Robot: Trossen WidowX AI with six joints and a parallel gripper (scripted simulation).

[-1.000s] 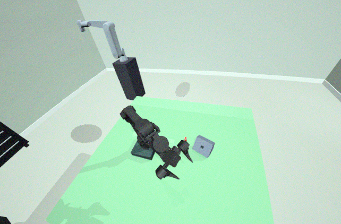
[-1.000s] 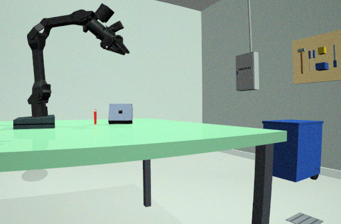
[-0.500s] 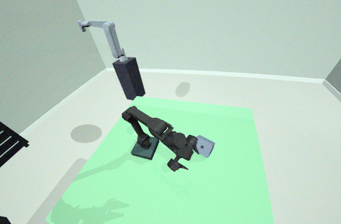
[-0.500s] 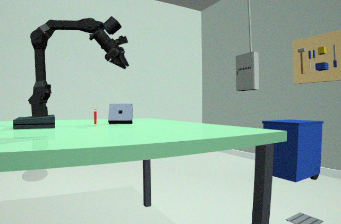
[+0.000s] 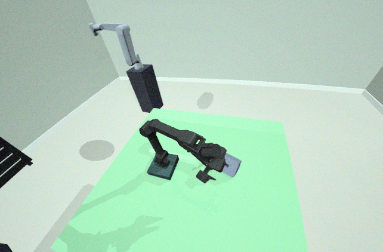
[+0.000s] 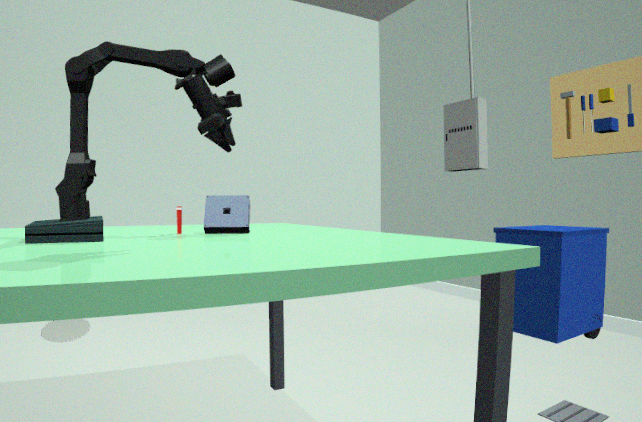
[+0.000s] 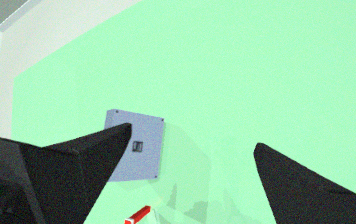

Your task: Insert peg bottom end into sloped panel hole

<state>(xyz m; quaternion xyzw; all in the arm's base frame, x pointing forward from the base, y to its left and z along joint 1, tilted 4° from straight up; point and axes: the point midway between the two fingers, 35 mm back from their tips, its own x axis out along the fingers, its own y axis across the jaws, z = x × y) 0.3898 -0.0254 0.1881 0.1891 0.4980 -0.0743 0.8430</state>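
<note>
The red square peg lies 180 mm to the left of my gripper tip, 180 mm below it and 120 mm behind it. Also, from my gripper tip: panel: 180 mm below, 170 mm to the left, 20 mm ahead.
</note>
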